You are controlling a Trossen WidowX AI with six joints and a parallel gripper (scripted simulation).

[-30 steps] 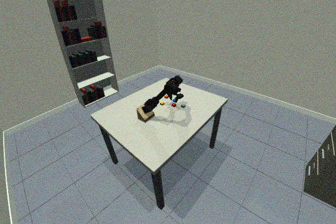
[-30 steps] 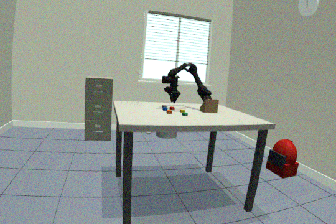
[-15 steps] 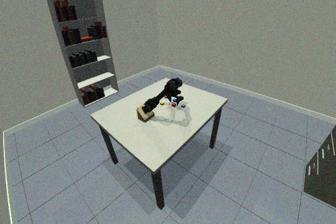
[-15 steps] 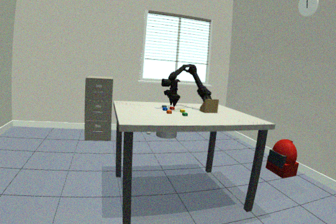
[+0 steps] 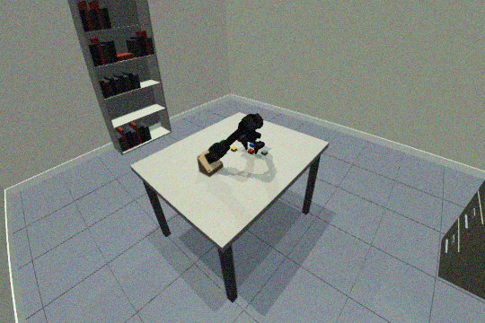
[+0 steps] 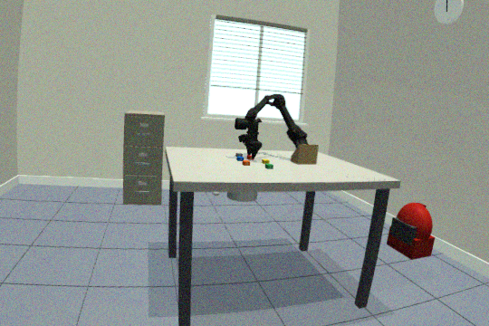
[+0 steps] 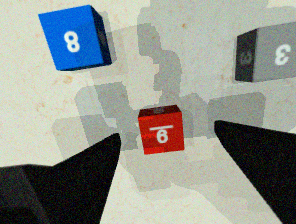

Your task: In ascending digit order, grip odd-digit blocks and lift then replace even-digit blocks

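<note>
Right now my gripper tip is right at the red block. Also, from my gripper tip: yellow block (6 cm behind, 11 cm to the left); grey block (5 cm ahead, 7 cm to the right); blue block (7 cm ahead, 6 cm to the left).
</note>
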